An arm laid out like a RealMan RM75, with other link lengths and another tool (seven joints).
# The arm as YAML. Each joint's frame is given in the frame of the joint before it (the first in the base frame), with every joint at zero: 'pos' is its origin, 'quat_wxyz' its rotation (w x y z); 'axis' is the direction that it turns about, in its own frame. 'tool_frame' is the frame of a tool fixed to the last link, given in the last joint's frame.
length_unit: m
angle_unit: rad
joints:
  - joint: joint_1
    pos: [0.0, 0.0, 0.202]
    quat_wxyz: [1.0, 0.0, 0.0, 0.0]
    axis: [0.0, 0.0, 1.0]
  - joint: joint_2
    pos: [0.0, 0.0, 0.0]
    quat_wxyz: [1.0, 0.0, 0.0, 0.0]
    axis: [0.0, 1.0, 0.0]
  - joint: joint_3
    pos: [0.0, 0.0, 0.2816]
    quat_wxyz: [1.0, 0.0, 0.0, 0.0]
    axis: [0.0, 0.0, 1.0]
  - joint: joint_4
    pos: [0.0, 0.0, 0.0]
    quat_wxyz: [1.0, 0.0, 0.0, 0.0]
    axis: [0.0, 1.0, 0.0]
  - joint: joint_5
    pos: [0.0, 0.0, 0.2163]
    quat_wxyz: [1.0, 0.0, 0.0, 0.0]
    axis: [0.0, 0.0, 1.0]
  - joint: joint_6
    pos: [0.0, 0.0, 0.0]
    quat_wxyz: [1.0, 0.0, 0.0, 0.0]
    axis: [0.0, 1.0, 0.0]
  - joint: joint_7
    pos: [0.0, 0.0, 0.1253]
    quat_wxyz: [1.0, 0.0, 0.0, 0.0]
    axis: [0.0, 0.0, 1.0]
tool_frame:
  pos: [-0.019, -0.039, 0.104]
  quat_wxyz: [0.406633, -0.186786, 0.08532, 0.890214]
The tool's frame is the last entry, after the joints.
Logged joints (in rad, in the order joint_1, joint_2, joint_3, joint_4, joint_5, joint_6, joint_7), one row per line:
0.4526 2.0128 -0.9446 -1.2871 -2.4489 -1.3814 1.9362
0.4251 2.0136 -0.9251 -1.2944 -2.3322 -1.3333 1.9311
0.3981 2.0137 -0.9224 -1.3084 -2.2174 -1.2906 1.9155
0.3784 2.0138 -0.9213 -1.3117 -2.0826 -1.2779 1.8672
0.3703 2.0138 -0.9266 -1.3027 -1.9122 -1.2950 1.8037
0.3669 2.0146 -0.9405 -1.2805 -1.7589 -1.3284 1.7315
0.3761 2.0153 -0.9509 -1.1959 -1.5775 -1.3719 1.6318
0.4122 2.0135 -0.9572 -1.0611 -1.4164 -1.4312 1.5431
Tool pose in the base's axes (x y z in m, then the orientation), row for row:
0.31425 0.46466 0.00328 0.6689 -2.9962 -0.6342
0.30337 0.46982 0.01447 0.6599 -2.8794 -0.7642
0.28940 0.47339 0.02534 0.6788 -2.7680 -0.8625
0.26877 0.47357 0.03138 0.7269 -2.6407 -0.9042
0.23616 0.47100 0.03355 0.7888 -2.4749 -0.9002
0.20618 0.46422 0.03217 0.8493 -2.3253 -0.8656
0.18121 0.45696 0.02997 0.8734 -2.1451 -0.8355
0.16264 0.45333 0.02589 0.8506 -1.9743 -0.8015
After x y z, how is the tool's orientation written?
As a rotation vector, in radians.
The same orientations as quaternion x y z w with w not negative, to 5 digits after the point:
0.21338 -0.95579 -0.20231 0.00341
0.21605 -0.94270 -0.25020 0.04513
0.22720 -0.92647 -0.28868 0.08187
0.24994 -0.90797 -0.31090 0.12829
0.28142 -0.88297 -0.32117 0.19498
0.31300 -0.85697 -0.31901 0.25663
0.33445 -0.82143 -0.31994 0.33321
0.33797 -0.78445 -0.31846 0.41109

